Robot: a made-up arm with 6 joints. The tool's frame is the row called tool. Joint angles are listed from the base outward.
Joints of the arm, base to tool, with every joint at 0 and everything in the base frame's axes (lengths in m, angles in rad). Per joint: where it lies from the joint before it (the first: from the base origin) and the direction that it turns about. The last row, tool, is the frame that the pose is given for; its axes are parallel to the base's.
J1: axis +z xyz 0 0 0.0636
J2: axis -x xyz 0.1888 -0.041 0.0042
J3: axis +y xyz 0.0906 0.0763 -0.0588
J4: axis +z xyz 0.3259 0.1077 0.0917
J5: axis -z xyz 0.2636 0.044 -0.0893
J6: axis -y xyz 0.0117 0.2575 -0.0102
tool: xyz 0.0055 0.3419 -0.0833
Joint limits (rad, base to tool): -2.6..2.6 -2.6..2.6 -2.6..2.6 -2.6..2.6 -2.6..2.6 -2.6..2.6
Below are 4 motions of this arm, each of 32 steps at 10 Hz.
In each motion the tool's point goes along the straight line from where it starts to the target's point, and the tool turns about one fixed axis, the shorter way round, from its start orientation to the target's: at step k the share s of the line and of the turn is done. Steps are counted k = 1, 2, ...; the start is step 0. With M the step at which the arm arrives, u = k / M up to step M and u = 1 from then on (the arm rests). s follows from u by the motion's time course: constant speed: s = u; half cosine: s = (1 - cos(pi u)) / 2; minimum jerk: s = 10 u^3 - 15 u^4 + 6 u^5.
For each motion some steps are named. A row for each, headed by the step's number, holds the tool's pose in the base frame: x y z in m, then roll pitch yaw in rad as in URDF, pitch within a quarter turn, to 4 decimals.
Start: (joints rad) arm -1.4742 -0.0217 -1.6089 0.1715 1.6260 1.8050
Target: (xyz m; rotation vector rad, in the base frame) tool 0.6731 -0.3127 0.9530 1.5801 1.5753 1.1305
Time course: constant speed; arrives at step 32
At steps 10, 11, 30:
10: 0.3518 -0.2342 1.1206 1.7742 0.0063 1.5099
11: 0.3664 -0.2378 1.1130 1.7860 0.0005 1.5172
30: 0.6439 -0.3056 0.9682 2.0022 -0.1240 1.6428

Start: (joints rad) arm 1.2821 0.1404 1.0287 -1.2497 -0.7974 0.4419
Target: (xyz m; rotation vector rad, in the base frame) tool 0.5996 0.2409 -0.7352 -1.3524 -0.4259 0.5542
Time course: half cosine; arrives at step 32
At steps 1, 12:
1: -0.1271 0.6655 -0.7411 -0.5798 0.4281 0.7539
12: 0.0960 0.5352 -0.7393 -0.8452 0.3165 0.6824

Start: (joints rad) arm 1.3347 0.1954 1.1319 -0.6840 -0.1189 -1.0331
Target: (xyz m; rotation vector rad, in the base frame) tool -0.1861 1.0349 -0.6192 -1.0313 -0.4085 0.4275
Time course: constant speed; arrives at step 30
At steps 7, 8, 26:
7: -0.2178 0.7428 -0.8075 -1.6422 0.7225 -0.6295
8: -0.2164 0.7555 -0.7994 -1.5890 0.7036 -0.5549
26: -0.1916 0.9841 -0.6520 -1.1076 0.0537 0.3929

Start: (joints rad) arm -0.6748 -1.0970 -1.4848 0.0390 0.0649 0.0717
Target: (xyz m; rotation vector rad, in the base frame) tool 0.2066 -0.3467 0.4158 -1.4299 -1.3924 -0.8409
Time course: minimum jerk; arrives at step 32
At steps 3, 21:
3: 0.2334 -0.3853 1.0621 1.5600 -0.4575 -2.2351
21: 0.2127 -0.3555 0.5626 2.6070 -1.3706 2.3821

